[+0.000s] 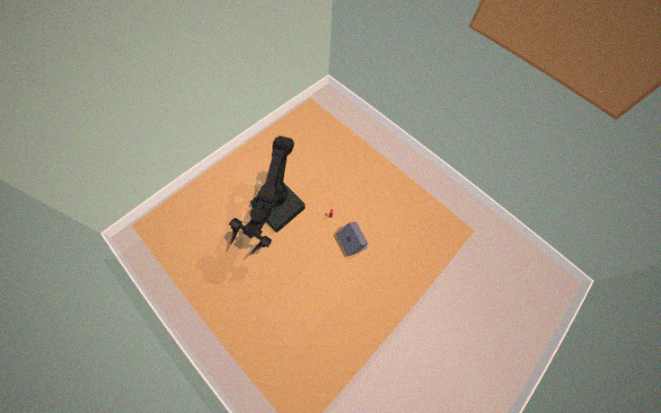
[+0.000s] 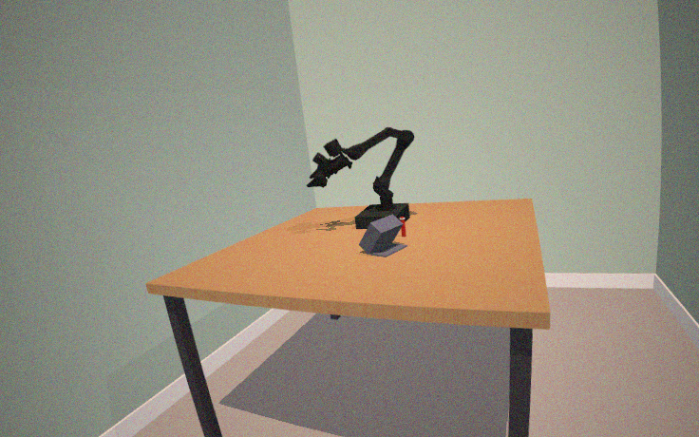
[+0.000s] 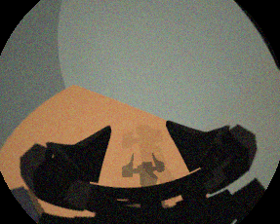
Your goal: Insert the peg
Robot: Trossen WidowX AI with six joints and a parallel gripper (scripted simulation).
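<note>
My gripper tip is now 460 mm to the right of the red peg, 180 mm above it and 100 mm short of it. The rest, counted from my gripper tip: grey-blue panel block (430 mm to the left, 270 mm ahead, 180 mm below).
</note>
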